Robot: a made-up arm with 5 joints. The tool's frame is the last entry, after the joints.
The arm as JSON. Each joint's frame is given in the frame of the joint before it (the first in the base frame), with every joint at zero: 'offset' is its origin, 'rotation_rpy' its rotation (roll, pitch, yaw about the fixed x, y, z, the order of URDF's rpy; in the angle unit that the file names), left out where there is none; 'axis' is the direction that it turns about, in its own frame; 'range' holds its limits. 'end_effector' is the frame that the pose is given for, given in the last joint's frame.
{
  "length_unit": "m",
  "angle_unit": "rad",
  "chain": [
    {
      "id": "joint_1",
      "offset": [
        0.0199,
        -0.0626,
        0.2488
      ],
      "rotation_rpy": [
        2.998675,
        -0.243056,
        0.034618
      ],
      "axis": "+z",
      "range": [
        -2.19,
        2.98
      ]
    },
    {
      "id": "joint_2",
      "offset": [
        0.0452,
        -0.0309,
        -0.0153
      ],
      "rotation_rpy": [
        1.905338,
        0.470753,
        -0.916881
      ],
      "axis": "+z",
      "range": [
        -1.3,
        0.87
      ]
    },
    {
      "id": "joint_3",
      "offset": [
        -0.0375,
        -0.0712,
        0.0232
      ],
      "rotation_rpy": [
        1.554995,
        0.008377,
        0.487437
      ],
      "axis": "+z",
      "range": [
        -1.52,
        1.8
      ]
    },
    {
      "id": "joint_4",
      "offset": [
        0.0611,
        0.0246,
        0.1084
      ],
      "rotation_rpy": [
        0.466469,
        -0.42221,
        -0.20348
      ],
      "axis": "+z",
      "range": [
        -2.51,
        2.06
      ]
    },
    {
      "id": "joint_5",
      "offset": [
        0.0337,
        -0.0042,
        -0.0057
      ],
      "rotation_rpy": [
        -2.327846,
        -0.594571,
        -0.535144
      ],
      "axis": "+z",
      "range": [
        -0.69,
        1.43
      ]
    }
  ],
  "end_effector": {
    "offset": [
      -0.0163,
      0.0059,
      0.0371
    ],
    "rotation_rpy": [
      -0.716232,
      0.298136,
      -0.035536
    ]
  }
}
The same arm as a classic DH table. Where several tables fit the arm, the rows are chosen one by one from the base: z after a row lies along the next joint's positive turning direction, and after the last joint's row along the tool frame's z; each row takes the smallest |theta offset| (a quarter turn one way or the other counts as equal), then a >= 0, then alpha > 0; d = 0 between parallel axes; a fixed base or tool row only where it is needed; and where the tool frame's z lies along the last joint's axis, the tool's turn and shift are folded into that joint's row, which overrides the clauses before.
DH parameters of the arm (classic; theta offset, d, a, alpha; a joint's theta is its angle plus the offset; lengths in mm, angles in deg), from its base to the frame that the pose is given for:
base (fixed): 61.11 413.8 -45.2 163.89
joint_1: -1.37 148.8 48.7 107.01
joint_2: -0.38 -3.6 -66.5 89.09
joint_3: -51.28 242.1 19.6 35.44
joint_4: -13.58 -95.8 21.2 -124.67
joint_5: -63.62 69.6 -17.3 -43.86
tool (fixed): 25.08 -0.3 0 0
Joint limits (deg, base to tool): -125.48..170.74 -74.48..49.85 -87.09..103.13 -143.81..118.03 -39.53..81.93

